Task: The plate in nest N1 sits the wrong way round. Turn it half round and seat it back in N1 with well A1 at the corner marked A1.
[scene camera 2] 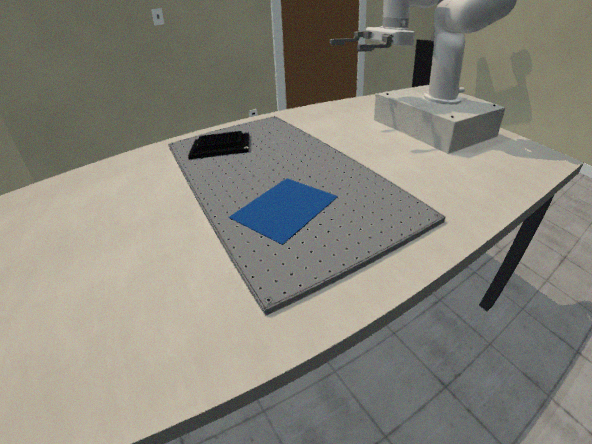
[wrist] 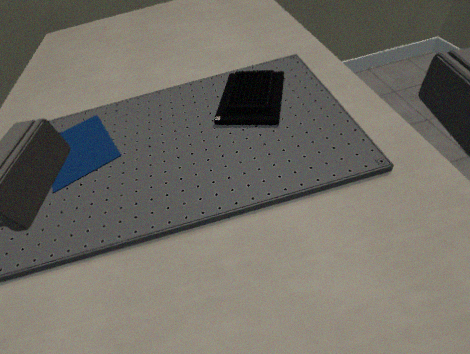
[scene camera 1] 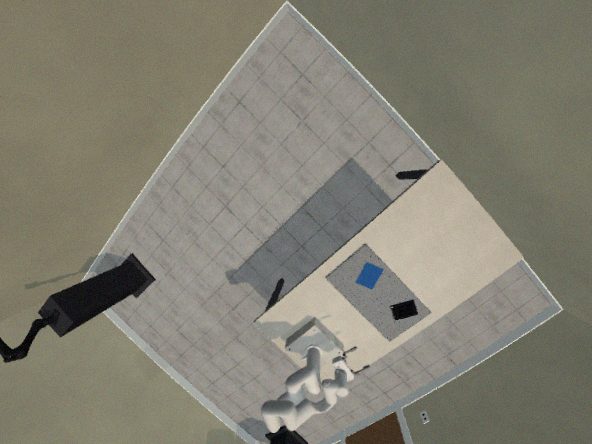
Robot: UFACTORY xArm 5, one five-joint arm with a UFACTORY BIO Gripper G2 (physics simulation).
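The black plate (scene camera 1: 404, 310) (scene camera 2: 222, 137) (wrist: 250, 90) sits in a black nest (scene camera 2: 217, 154) (wrist: 247, 120) at one end of the grey perforated board (scene camera 1: 387, 327) (scene camera 2: 360, 230) (wrist: 175, 190). A small pale mark (wrist: 217, 119) shows at the nest's near left corner in the wrist view. The wells and the letters are too dark and small to read, so I cannot tell which corner holds A1. My gripper (scene camera 1: 362, 357) (scene camera 2: 346, 45) (wrist: 244, 121) is open and empty. It hangs high above the table's robot end, well away from the plate.
A flat blue rectangle (scene camera 1: 370, 275) (scene camera 2: 284, 210) (wrist: 92, 150) lies on the board, apart from the nest. The arm stands on a grey block (scene camera 2: 425, 120) on the table (scene camera 1: 450, 225) (scene camera 2: 125, 300) (wrist: 250, 290). A brown door (scene camera 2: 320, 55) is behind.
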